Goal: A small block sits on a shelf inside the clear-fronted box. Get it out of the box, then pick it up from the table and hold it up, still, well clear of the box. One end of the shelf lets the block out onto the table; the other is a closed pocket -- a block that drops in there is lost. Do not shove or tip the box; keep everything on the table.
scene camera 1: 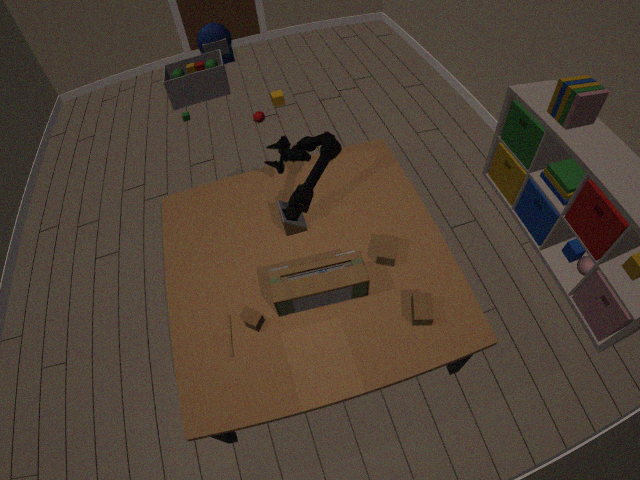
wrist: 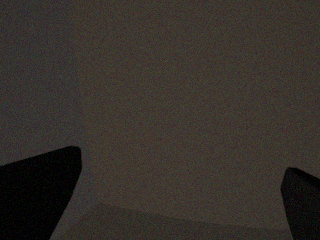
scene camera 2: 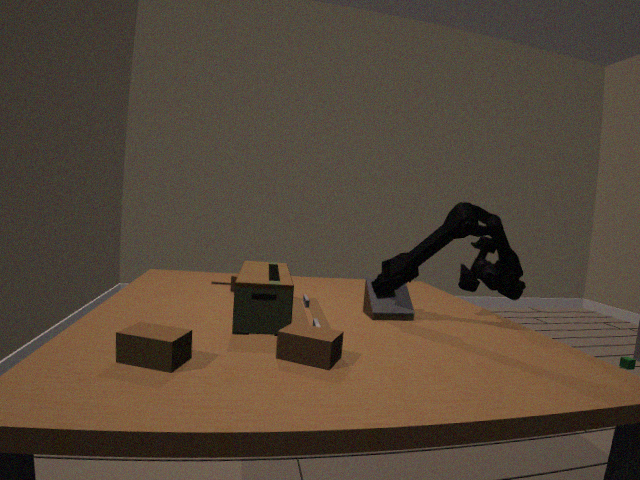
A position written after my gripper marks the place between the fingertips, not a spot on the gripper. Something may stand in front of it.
Observation:
In view: my gripper [scene camera 2: 466, 253] and a clear-fronted box [scene camera 1: 346, 277].
The clear-fronted box also shows in scene camera 2 [scene camera 2: 263, 298]. My gripper shows as well in the wrist view [wrist: 184, 170]. The wrist view misses the clear-fronted box: it is out of frame.

